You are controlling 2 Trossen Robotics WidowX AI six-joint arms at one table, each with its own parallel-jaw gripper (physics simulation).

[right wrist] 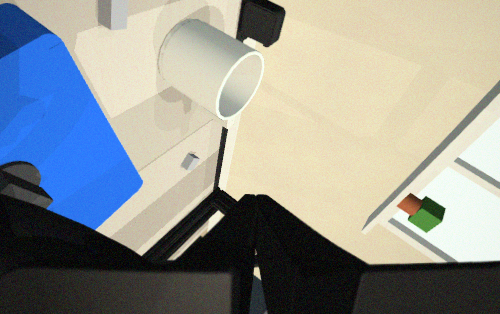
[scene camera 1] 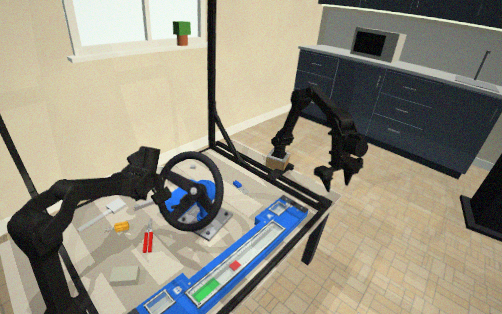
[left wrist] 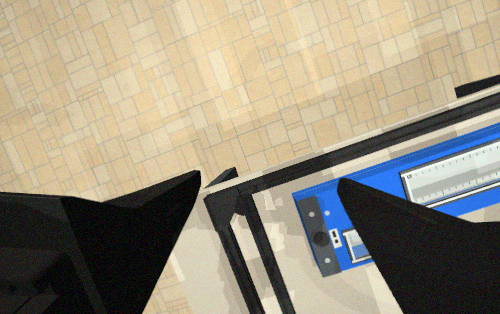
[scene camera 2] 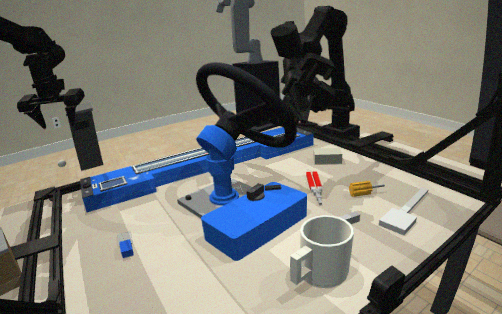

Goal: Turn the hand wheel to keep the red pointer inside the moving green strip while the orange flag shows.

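Pixels of known places: left gripper, between the fingertips: [scene camera 1: 337, 188] [left wrist: 269, 180] [scene camera 2: 59, 126]; right gripper, between the fingertips: [right wrist: 254, 205] [scene camera 2: 304, 121]; left arm's base, origin of its link: [scene camera 1: 278, 154]; right arm's base, origin of its link: [scene camera 2: 340, 125].
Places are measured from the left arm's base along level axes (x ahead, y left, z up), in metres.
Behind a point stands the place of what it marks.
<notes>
The black hand wheel [scene camera 1: 218, 187] @(x 0.569, y -0.025, z 0.177 m) [scene camera 2: 250, 80] @(x 0.513, y -0.221, z 0.200 m) stands tilted on its blue column. In scene camera 1 the red pointer [scene camera 1: 235, 265] @(x 0.653, y 0.085, z -0.041 m) sits in the scale slot of the blue gauge housing, apart from the green strip [scene camera 1: 206, 290] @(x 0.767, y 0.049, z -0.040 m) and to its upper right, toward the A end. No orange flag shows; the A window [scene camera 1: 278, 208] @(x 0.338, y 0.121, z -0.041 m) and B window [scene camera 1: 159, 301] @(x 0.859, y -0.049, z -0.041 m) look pale. My right gripper [right wrist: 254, 205] @(x 0.561, y -0.304, z 0.119 m) is shut and empty, by the wheel's left rim in scene camera 1; contact is unclear. My left gripper [scene camera 1: 337, 186] @(x 0.285, y 0.317, z 0.104 m) [left wrist: 269, 180] @(x 0.285, y 0.317, z 0.104 m) is open and empty beyond the table corner, away from the wheel.
A blue box [scene camera 2: 255, 220] with a dark knob and a grey mug [scene camera 2: 327, 260] @(x 0.394, y -0.453, z -0.021 m) stand near the wheel's base. Red-handled pliers [scene camera 1: 148, 242] @(x 0.706, y -0.235, z -0.070 m) [scene camera 2: 313, 181] @(x 0.681, y -0.255, z -0.071 m), an orange screwdriver [scene camera 1: 121, 227] @(x 0.709, y -0.365, z -0.059 m) [scene camera 2: 361, 188] @(x 0.693, y -0.378, z -0.059 m) and a pale block [scene camera 1: 124, 275] @(x 0.846, y -0.201, z -0.051 m) [scene camera 2: 328, 156] @(x 0.821, y -0.221, z -0.057 m) lie on the table. Black frame bars edge it.
</notes>
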